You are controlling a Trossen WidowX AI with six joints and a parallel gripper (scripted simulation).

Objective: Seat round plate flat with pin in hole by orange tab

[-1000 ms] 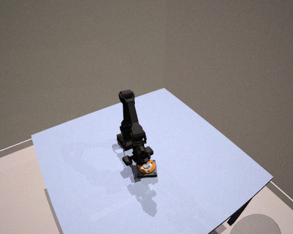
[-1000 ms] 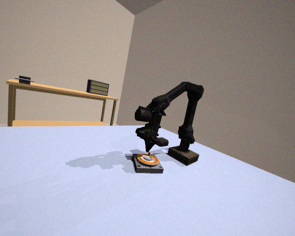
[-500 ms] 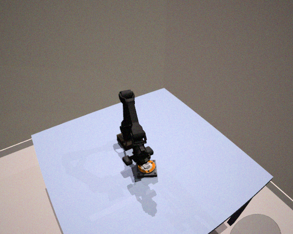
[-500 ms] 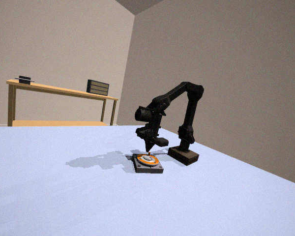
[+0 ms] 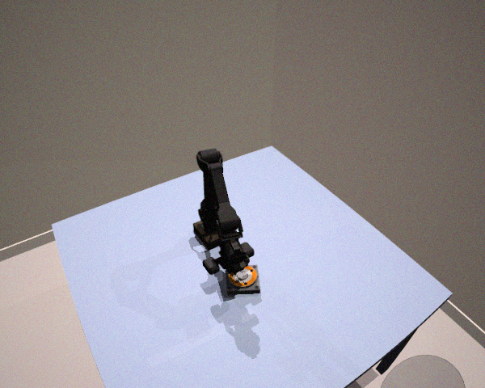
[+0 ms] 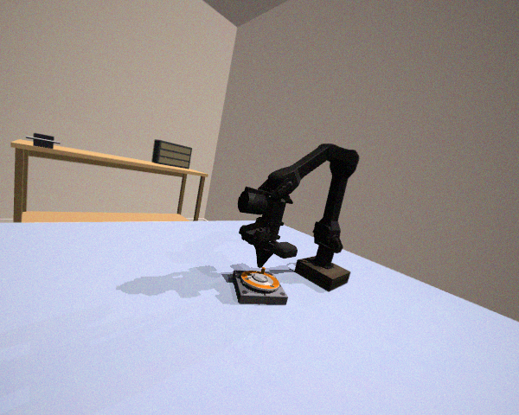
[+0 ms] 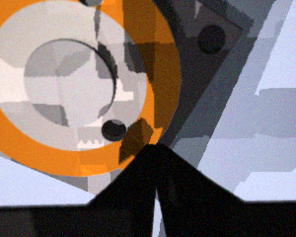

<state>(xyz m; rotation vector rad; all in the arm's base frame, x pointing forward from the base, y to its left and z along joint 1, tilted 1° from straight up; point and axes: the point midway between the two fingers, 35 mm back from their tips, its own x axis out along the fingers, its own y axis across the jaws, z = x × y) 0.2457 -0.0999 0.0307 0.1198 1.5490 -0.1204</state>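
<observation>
Now: gripper tip 4 cm short of the base, 3 cm to the right of it and 2 cm above it.
</observation>
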